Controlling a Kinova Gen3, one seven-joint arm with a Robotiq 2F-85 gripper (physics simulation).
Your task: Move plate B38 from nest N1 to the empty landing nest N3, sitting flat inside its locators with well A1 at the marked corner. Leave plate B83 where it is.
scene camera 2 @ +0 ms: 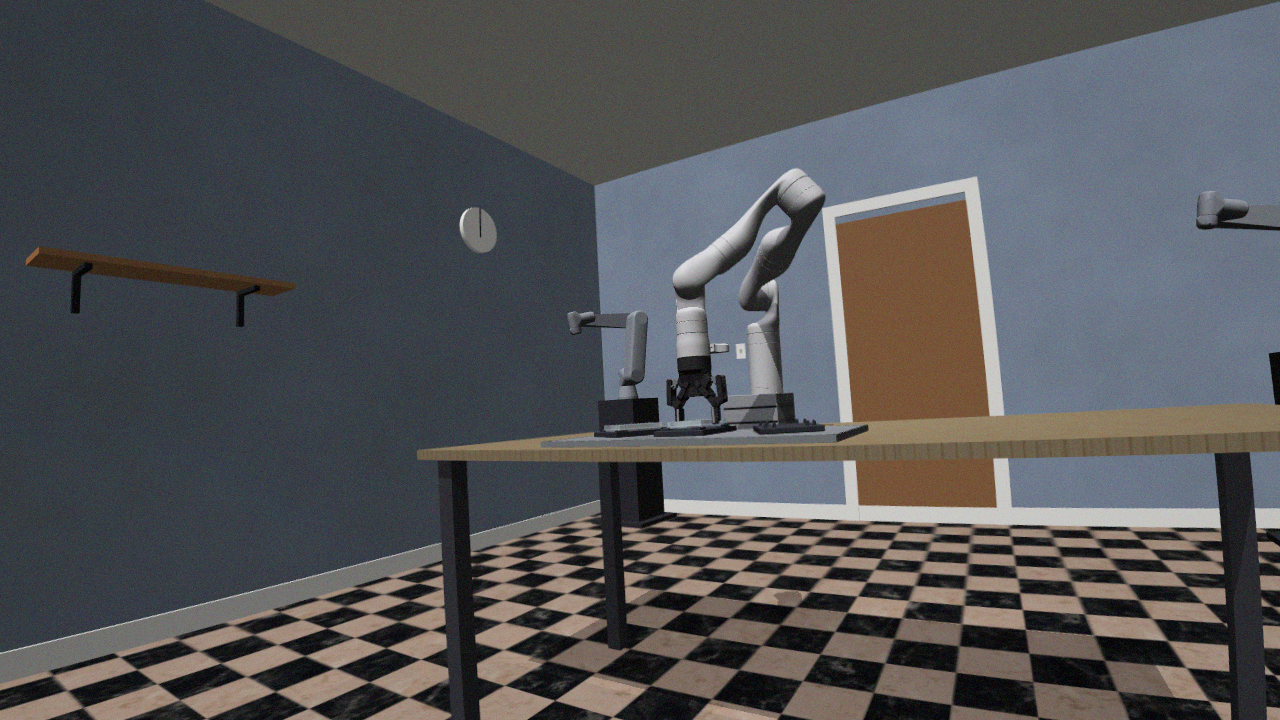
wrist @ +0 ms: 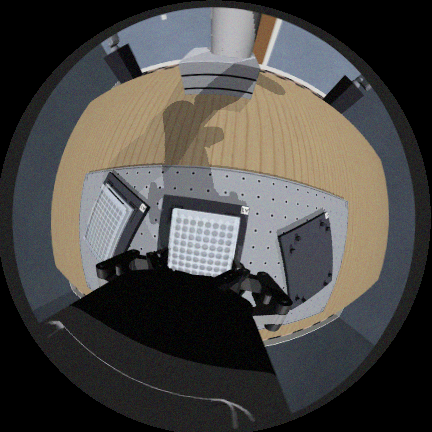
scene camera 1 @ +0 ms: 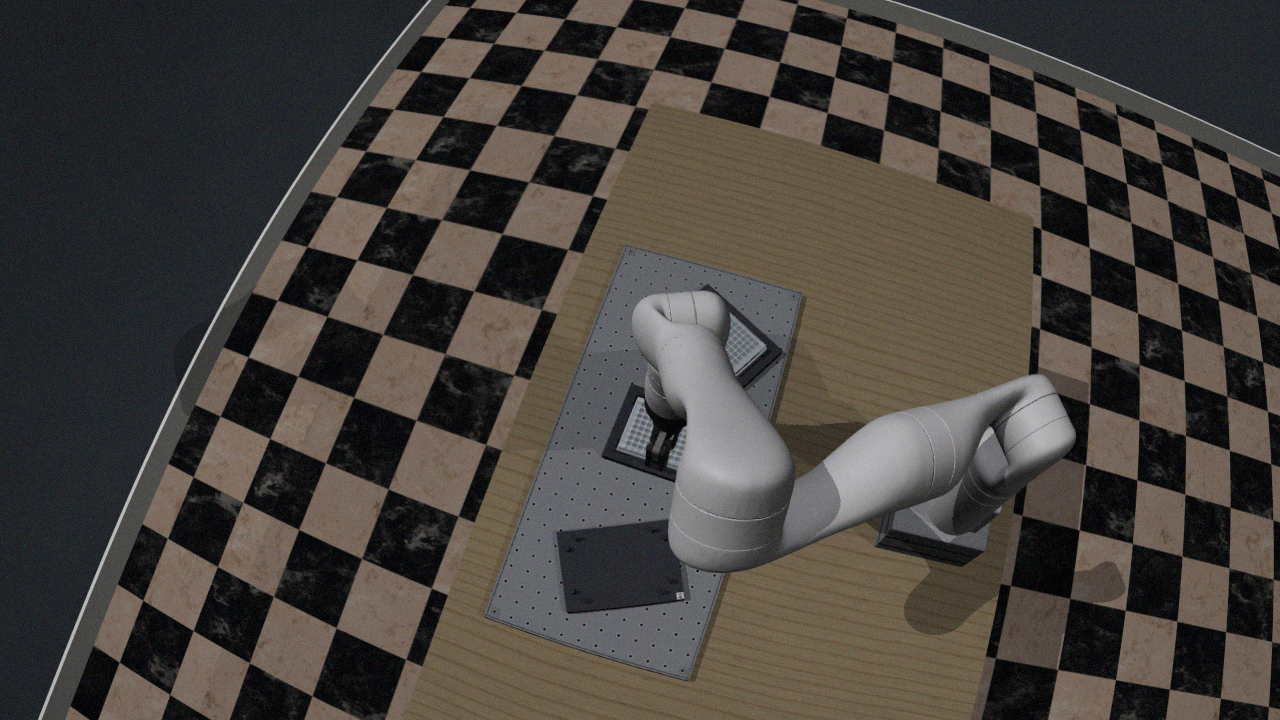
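Note:
My gripper (scene camera 1: pixel 662 447) (scene camera 2: pixel 698 419) (wrist: pixel 199 260) points straight down and is shut on a white well plate (scene camera 1: pixel 637 429) (scene camera 2: pixel 687 423) (wrist: pixel 205 240), held level at or just above the middle dark nest (scene camera 1: pixel 631 462) (scene camera 2: pixel 693 432) (wrist: pixel 200 203). Whether it touches the nest is unclear. The nest's label (wrist: pixel 245 210) reads A1; the plate's A1 well cannot be told. Another white plate (scene camera 1: pixel 744 347) (wrist: pixel 107 220) lies in a turned nest (wrist: pixel 136 220). A third nest (scene camera 1: pixel 617 564) (scene camera 2: pixel 787 428) (wrist: pixel 310 260) is empty, with small corner locators showing. Plate and nest names are not legible.
The nests stand on a grey perforated board (scene camera 1: pixel 546 501) (wrist: pixel 265 220) on a wooden table (scene camera 1: pixel 850 268) (wrist: pixel 280 135). The arm's grey base (scene camera 1: pixel 930 537) (scene camera 2: pixel 759 407) (wrist: pixel 220 82) stands at one table side. The arm covers part of the middle and turned nests in scene camera 1.

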